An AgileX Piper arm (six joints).
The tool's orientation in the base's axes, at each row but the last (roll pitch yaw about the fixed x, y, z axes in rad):
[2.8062, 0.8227, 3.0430]
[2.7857, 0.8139, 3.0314]
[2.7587, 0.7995, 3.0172]
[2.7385, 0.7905, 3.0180]
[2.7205, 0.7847, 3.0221]
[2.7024, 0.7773, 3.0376]
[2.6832, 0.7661, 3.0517]
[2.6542, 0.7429, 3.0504]
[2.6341, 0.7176, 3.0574]
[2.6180, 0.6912, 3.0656]
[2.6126, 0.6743, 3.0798]
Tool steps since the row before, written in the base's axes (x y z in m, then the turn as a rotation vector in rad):
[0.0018, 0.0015, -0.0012, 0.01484, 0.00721, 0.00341]
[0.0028, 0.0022, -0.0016, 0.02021, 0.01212, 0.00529]
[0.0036, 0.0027, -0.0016, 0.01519, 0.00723, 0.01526]
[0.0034, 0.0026, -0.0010, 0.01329, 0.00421, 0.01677]
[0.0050, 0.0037, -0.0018, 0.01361, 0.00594, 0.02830]
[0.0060, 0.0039, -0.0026, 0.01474, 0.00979, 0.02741]
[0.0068, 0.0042, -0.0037, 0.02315, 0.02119, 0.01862]
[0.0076, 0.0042, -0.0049, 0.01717, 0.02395, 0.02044]
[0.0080, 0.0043, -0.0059, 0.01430, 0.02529, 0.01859]
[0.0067, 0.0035, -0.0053, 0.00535, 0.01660, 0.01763]
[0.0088, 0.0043, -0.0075, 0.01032, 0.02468, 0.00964]
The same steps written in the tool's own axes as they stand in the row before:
[-0.0002, 0.0009, 0.0025, -0.01206, 0.00553, 0.01038]
[-0.0006, 0.0013, 0.0036, -0.01672, 0.00989, 0.01435]
[-0.0011, 0.0016, 0.0044, -0.02082, 0.00858, 0.00295]
[-0.0014, 0.0016, 0.0038, -0.02083, 0.00645, -0.00029]
[-0.0019, 0.0021, 0.0058, -0.02906, 0.01135, -0.00694]
[-0.0021, 0.0016, 0.0071, -0.02895, 0.01444, -0.00423]
[-0.0020, 0.0012, 0.0085, -0.02815, 0.02024, 0.01138]
[-0.0020, 0.0003, 0.0098, -0.02481, 0.02478, 0.00752]
[-0.0019, -0.0003, 0.0107, -0.02136, 0.02601, 0.00756]
[-0.0016, -0.0006, 0.0091, -0.01438, 0.02018, -0.00104]
[-0.0020, -0.0015, 0.0121, -0.01287, 0.02285, 0.01098]

